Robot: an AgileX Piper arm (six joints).
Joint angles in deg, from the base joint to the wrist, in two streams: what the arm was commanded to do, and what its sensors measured. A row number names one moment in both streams.
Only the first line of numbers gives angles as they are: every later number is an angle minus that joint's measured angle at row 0.
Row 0, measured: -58.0, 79.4, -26.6, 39.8, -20.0, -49.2
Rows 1 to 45, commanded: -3.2, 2.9, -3.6, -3.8, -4.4, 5.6; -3.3, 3.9, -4.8, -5.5, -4.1, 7.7; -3.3, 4.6, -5.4, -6.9, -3.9, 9.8; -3.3, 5.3, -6.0, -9.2, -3.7, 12.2; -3.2, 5.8, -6.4, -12.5, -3.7, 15.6; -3.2, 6.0, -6.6, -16.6, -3.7, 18.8; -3.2, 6.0, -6.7, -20.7, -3.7, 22.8; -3.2, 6.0, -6.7, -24.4, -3.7, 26.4; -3.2, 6.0, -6.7, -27.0, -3.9, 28.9; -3.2, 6.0, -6.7, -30.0, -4.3, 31.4; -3.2, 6.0, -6.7, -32.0, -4.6, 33.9; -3.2, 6.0, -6.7, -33.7, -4.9, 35.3; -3.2, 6.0, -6.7, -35.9, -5.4, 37.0; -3.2, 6.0, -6.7, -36.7, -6.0, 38.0; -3.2, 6.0, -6.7, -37.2, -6.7, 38.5; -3.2, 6.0, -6.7, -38.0, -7.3, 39.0; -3.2, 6.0, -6.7, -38.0, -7.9, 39.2; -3.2, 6.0, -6.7, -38.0, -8.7, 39.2; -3.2, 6.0, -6.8, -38.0, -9.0, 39.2; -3.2, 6.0, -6.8, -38.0, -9.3, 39.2; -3.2, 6.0, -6.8, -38.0, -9.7, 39.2; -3.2, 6.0, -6.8, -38.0, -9.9, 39.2; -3.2, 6.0, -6.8, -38.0, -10.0, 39.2; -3.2, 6.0, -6.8, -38.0, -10.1, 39.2; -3.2, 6.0, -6.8, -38.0, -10.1, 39.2; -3.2, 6.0, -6.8, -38.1, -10.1, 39.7; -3.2, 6.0, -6.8, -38.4, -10.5, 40.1; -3.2, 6.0, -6.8, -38.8, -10.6, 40.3; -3.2, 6.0, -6.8, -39.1, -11.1, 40.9; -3.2, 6.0, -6.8, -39.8, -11.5, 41.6; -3.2, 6.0, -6.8, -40.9, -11.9, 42.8; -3.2, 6.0, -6.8, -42.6, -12.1, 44.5; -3.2, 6.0, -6.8, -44.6, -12.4, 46.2; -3.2, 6.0, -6.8, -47.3, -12.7, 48.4; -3.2, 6.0, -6.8, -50.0, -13.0, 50.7; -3.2, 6.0, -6.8, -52.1, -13.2, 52.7; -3.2, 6.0, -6.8, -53.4, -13.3, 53.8; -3.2, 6.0, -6.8, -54.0, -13.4, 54.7; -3.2, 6.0, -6.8, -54.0, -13.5, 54.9; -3.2, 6.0, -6.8, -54.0, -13.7, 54.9; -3.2, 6.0, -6.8, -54.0, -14.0, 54.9; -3.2, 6.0, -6.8, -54.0, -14.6, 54.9; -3.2, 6.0, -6.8, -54.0, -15.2, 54.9; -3.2, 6.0, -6.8, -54.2, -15.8, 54.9; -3.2, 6.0, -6.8, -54.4, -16.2, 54.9
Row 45, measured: -3.1, 5.9, -6.5, -52.7, -12.6, 54.2
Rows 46 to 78, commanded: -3.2, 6.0, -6.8, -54.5, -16.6, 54.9; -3.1, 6.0, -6.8, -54.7, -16.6, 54.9; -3.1, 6.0, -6.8, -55.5, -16.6, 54.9; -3.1, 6.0, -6.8, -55.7, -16.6, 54.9; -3.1, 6.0, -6.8, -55.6, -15.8, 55.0; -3.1, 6.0, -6.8, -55.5, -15.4, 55.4; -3.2, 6.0, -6.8, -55.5, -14.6, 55.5; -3.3, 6.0, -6.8, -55.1, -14.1, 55.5; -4.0, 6.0, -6.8, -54.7, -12.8, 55.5; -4.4, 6.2, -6.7, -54.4, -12.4, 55.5; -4.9, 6.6, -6.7, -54.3, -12.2, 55.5; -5.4, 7.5, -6.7, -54.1, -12.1, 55.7; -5.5, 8.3, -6.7, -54.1, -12.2, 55.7; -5.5, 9.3, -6.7, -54.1, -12.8, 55.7; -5.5, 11.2, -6.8, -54.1, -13.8, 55.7; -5.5, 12.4, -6.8, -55.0, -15.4, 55.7; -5.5, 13.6, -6.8, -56.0, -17.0, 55.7; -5.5, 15.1, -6.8, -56.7, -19.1, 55.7; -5.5, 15.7, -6.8, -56.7, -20.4, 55.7; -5.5, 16.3, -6.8, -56.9, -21.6, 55.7; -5.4, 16.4, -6.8, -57.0, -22.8, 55.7; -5.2, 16.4, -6.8, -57.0, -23.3, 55.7; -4.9, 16.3, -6.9, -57.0, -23.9, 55.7; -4.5, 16.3, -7.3, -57.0, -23.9, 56.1; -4.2, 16.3, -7.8, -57.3, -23.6, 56.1; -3.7, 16.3, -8.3, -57.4, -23.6, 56.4; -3.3, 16.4, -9.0, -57.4, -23.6, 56.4; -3.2, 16.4, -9.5, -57.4, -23.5, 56.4; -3.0, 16.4, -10.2, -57.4, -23.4, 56.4; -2.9, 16.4, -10.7, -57.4, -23.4, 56.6; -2.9, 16.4, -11.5, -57.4, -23.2, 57.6; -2.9, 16.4, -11.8, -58.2, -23.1, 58.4; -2.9, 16.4, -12.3, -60.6, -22.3, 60.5
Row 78, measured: -3.2, 16.3, -10.6, -56.7, -22.4, 56.6
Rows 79 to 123, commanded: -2.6, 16.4, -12.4, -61.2, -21.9, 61.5; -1.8, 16.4, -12.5, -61.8, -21.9, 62.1; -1.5, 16.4, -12.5, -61.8, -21.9, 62.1; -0.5, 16.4, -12.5, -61.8, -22.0, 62.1; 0.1, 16.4, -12.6, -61.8, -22.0, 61.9; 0.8, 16.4, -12.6, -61.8, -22.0, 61.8; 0.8, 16.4, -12.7, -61.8, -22.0, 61.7; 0.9, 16.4, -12.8, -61.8, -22.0, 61.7; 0.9, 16.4, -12.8, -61.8, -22.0, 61.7; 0.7, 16.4, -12.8, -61.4, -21.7, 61.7; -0.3, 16.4, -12.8, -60.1, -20.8, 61.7; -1.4, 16.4, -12.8, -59.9, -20.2, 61.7; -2.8, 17.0, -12.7, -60.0, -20.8, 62.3; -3.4, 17.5, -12.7, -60.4, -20.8, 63.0; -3.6, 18.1, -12.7, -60.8, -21.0, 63.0; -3.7, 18.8, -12.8, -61.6, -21.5, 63.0; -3.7, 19.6, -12.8, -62.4, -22.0, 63.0; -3.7, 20.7, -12.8, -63.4, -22.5, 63.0; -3.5, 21.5, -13.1, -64.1, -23.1, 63.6; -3.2, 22.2, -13.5, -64.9, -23.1, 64.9; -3.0, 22.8, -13.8, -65.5, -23.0, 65.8; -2.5, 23.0, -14.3, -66.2, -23.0, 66.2; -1.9, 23.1, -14.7, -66.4, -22.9, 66.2; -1.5, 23.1, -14.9, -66.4, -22.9, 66.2; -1.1, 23.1, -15.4, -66.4, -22.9, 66.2; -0.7, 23.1, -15.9, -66.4, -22.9, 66.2; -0.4, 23.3, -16.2, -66.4, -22.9, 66.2; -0.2, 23.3, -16.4, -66.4, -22.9, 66.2; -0.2, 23.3, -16.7, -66.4, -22.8, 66.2; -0.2, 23.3, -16.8, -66.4, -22.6, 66.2; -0.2, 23.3, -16.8, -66.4, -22.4, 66.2; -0.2, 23.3, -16.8, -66.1, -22.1, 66.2; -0.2, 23.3, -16.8, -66.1, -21.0, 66.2; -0.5, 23.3, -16.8, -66.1, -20.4, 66.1; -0.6, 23.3, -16.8, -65.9, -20.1, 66.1; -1.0, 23.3, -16.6, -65.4, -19.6, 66.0; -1.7, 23.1, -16.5, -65.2, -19.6, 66.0; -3.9, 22.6, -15.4, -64.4, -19.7, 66.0; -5.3, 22.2, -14.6, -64.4, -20.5, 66.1; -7.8, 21.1, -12.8, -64.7, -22.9, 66.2; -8.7, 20.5, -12.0, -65.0, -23.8, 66.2; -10.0, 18.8, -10.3, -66.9, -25.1, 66.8; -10.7, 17.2, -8.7, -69.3, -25.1, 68.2; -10.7, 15.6, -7.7, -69.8, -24.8, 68.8; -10.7, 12.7, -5.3, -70.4, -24.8, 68.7
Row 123, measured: -10.0, 18.7, -10.0, -66.9, -23.5, 67.1
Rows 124 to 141, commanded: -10.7, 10.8, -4.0, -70.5, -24.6, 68.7; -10.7, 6.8, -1.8, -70.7, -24.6, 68.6; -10.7, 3.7, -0.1, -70.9, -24.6, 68.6; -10.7, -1.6, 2.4, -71.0, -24.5, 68.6; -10.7, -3.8, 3.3, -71.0, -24.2, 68.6; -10.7, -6.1, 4.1, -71.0, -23.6, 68.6; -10.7, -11.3, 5.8, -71.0, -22.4, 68.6; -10.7, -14.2, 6.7, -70.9, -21.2, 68.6; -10.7, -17.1, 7.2, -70.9, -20.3, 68.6; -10.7, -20.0, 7.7, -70.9, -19.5, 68.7; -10.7, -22.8, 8.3, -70.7, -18.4, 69.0; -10.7, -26.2, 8.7, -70.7, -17.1, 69.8; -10.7, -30.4, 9.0, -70.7, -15.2, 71.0; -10.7, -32.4, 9.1, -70.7, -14.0, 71.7; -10.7, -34.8, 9.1, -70.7, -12.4, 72.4; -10.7, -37.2, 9.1, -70.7, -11.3, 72.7; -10.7, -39.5, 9.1, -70.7, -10.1, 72.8; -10.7, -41.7, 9.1, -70.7, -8.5, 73.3
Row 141, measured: -10.5, -34.3, 8.7, -70.3, -13.8, 71.4
